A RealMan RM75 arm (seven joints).
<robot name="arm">
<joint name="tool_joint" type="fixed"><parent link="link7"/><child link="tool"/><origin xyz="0 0 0"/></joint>
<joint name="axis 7" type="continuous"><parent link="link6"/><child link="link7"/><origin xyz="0 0 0.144"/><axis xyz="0 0 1"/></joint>
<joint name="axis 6" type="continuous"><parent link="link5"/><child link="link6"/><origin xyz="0 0 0"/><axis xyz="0 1 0"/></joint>
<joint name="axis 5" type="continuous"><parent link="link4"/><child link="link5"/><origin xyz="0 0 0.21"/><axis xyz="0 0 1"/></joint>
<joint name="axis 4" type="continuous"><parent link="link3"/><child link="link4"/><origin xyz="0 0 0"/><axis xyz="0 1 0"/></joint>
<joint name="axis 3" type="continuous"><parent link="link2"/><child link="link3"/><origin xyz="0 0 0.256"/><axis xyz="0 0 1"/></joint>
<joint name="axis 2" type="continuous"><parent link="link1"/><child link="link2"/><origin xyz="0 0 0"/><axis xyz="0 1 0"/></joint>
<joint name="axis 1" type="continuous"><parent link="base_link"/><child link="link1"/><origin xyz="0 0 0.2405"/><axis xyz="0 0 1"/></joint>
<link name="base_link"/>
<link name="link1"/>
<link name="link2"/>
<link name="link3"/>
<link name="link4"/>
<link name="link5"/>
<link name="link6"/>
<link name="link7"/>
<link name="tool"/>
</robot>
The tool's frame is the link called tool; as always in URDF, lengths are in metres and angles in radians. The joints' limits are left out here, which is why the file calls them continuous.
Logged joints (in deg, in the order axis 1, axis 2, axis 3, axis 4, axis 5, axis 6, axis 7), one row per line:
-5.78 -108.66 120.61 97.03 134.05 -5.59 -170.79
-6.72 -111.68 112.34 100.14 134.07 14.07 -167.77
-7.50 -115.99 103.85 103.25 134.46 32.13 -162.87
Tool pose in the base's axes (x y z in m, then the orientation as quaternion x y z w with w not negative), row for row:
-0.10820 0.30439 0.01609 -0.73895 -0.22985 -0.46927 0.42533
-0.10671 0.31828 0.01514 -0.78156 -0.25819 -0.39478 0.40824
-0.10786 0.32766 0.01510 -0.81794 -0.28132 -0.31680 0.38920
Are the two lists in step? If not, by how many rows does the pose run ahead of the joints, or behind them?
The pose runs 1 row behind the joints: the pose in row i belongs to the joints in row i - 1.
